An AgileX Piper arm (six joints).
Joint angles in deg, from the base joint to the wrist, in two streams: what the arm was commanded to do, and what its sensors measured. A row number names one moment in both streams.
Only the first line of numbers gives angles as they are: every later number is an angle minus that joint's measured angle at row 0.
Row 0, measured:
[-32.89 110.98 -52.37 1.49 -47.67 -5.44]
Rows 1 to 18, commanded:
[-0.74 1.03 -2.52 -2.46 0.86 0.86]
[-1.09 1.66 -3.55 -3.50 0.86 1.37]
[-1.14 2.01 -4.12 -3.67 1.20 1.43]
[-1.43 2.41 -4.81 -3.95 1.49 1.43]
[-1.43 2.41 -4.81 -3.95 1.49 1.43]
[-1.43 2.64 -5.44 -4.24 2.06 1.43]
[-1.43 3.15 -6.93 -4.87 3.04 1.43]
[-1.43 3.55 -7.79 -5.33 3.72 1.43]
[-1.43 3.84 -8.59 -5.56 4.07 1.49]
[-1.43 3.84 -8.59 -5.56 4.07 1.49]
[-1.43 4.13 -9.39 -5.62 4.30 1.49]
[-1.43 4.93 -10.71 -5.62 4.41 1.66]
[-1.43 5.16 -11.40 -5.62 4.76 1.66]
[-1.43 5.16 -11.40 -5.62 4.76 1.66]
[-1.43 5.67 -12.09 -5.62 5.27 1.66]
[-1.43 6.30 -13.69 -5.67 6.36 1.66]
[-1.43 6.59 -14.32 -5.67 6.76 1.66]
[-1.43 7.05 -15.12 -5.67 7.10 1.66]
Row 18, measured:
[-2.86 6.08 -11.86 0.29 7.10 1.83]
